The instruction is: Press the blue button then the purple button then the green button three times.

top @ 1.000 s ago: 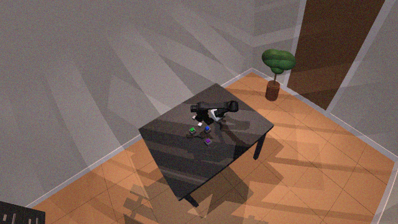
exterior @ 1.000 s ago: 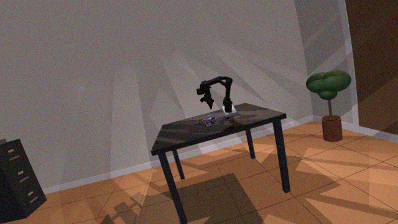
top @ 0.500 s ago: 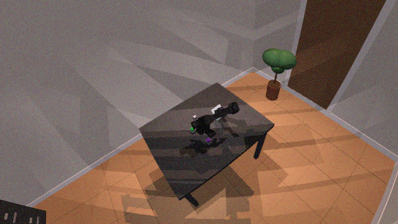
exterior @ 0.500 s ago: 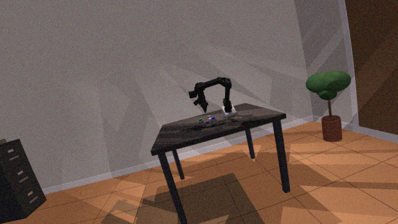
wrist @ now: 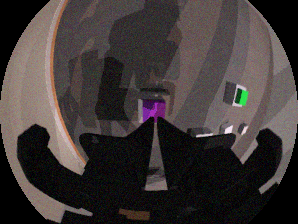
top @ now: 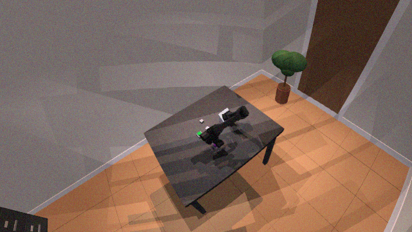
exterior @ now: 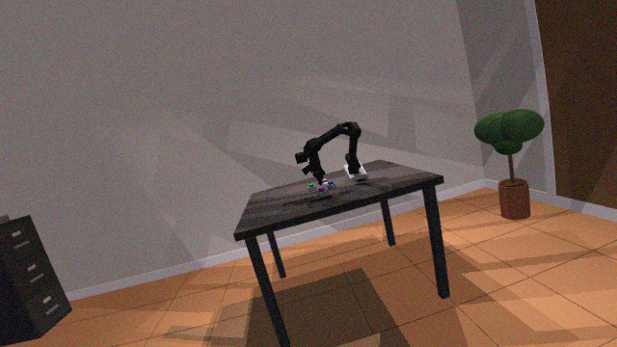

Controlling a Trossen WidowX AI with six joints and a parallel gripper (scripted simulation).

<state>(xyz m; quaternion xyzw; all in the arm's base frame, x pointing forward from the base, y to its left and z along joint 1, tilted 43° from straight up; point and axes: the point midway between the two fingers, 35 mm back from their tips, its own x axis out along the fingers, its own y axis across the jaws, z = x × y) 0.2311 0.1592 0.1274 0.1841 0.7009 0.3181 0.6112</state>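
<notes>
My gripper tip is now 30 mm above the purple button. Also, from my gripper tip: blue button: 60 mm behind, 120 mm to the right, 30 mm below; green button: 60 mm ahead, 190 mm to the right, 30 mm below; white block: 30 mm behind, 220 mm to the right, 50 mm below.
</notes>
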